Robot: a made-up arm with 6 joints. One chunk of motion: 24 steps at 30 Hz.
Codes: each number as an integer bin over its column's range. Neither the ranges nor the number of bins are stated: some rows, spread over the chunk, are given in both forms.
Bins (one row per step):
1: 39 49 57 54 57 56
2: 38 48 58 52 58 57
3: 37 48 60 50 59 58
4: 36 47 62 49 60 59
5: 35 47 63 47 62 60
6: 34 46 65 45 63 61
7: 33 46 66 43 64 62
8: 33 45 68 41 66 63
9: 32 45 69 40 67 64
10: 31 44 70 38 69 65
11: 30 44 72 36 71 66
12: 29 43 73 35 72 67
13: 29 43 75 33 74 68
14: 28 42 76 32 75 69
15: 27 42 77 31 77 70
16: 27 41 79 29 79 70
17: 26 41 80 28 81 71
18: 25 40 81 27 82 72
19: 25 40 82 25 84 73
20: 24 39 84 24 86 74
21: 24 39 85 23 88 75
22: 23 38 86 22 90 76
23: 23 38 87 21 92 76
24: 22 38 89 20 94 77
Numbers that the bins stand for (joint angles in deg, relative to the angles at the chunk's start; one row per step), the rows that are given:
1: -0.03 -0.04 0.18 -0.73 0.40 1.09
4: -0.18 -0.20 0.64 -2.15 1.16 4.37
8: -0.34 -0.36 1.18 -4.41 2.68 8.73
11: -0.49 -0.44 1.55 -5.83 3.95 12.01
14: -0.59 -0.60 1.91 -6.96 4.96 15.28
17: -0.69 -0.68 2.28 -8.10 6.48 17.46
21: -0.80 -0.85 2.73 -9.51 8.25 21.83
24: -0.90 -0.93 3.10 -10.36 9.76 24.01
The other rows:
2: -0.08 -0.12 0.27 -1.30 0.66 2.18
3: -0.13 -0.12 0.45 -1.86 0.91 3.28
5: -0.23 -0.20 0.73 -2.71 1.67 5.46
6: -0.29 -0.28 0.91 -3.28 1.92 6.55
7: -0.34 -0.28 1.00 -3.85 2.17 7.64
9: -0.39 -0.36 1.27 -4.70 2.93 9.82
10: -0.44 -0.44 1.36 -5.26 3.44 10.92
12: -0.54 -0.52 1.64 -6.11 4.20 13.10
13: -0.54 -0.52 1.82 -6.68 4.70 14.19
15: -0.64 -0.60 2.00 -7.25 5.46 16.37
16: -0.64 -0.68 2.19 -7.81 5.97 16.37
18: -0.74 -0.77 2.37 -8.38 6.73 18.55
19: -0.74 -0.77 2.46 -8.95 7.23 19.65
20: -0.80 -0.85 2.64 -9.23 7.74 20.74
22: -0.85 -0.93 2.82 -9.80 8.75 22.92
23: -0.85 -0.93 2.92 -10.08 9.26 22.92

